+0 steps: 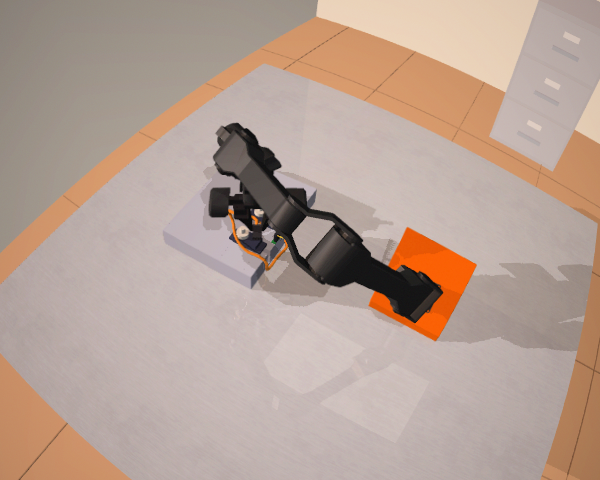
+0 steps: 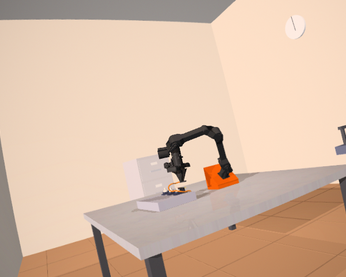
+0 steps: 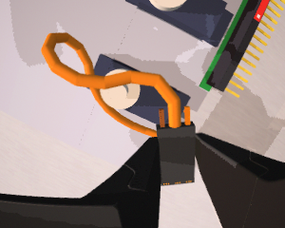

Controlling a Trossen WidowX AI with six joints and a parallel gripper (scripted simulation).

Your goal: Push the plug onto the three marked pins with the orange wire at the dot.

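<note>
My gripper tip is now 100 mm to the left of the red band, 40 mm above it and 20 mm past it. Round my gripper tip: grey printed holder: 140 mm ahead, 90 mm below, 80 mm to the right.
</note>
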